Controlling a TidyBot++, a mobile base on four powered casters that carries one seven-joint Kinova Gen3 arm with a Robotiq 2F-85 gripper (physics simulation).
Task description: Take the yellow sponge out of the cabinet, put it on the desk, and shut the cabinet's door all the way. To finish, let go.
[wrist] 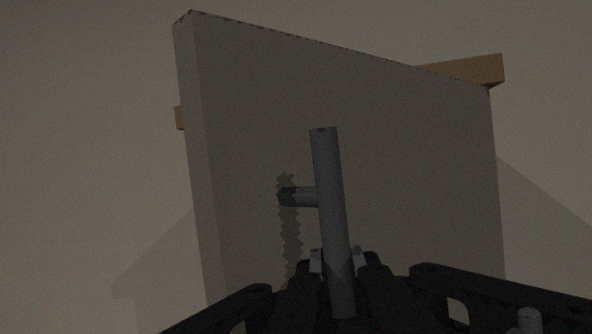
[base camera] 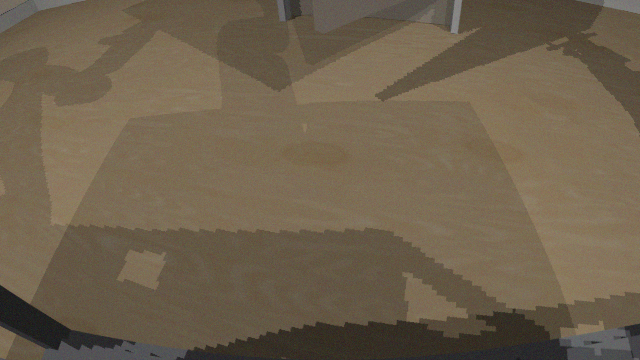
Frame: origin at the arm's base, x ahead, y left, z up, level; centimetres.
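Seen in the pictures: gripper, fingertip midpoint: [wrist: 337,264].
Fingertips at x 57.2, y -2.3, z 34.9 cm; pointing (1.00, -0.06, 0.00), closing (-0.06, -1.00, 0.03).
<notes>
Offsets run from my fingertips to a thing's top centre. "spot": to the spot under its first point. Level surfaces: height alone.
The cabinet's grey door {spot: dx +8.9, dy -6.5, dz +5.2 cm} [wrist: 400,150] stands upright in the wrist view and is seen at an angle. Its grey bar handle {spot: dx -2.9, dy +0.2, dz +5.0 cm} [wrist: 327,170] stands out from it on a short post. My gripper [wrist: 337,264] is shut on the handle's lower part, with a finger on each side of it. Wooden parts {spot: dx +28.6, dy -22.6, dz +14.7 cm} [wrist: 465,70] show behind the door at its upper right and left edge; the rest behind it is hidden. The yellow sponge does not show in either view, and I cannot make out the desk top.
In the base camera view, a slanted grey panel [base camera: 365,12] shows at the top between two light grey uprights [base camera: 456,17] [base camera: 283,10]. Large shadows lie across the wooden floor {dz -74.6 cm} [base camera: 320,200]. Dark parts of my base [base camera: 30,320] edge the bottom. A pale wall [wrist: 90,125] stands behind the door.
</notes>
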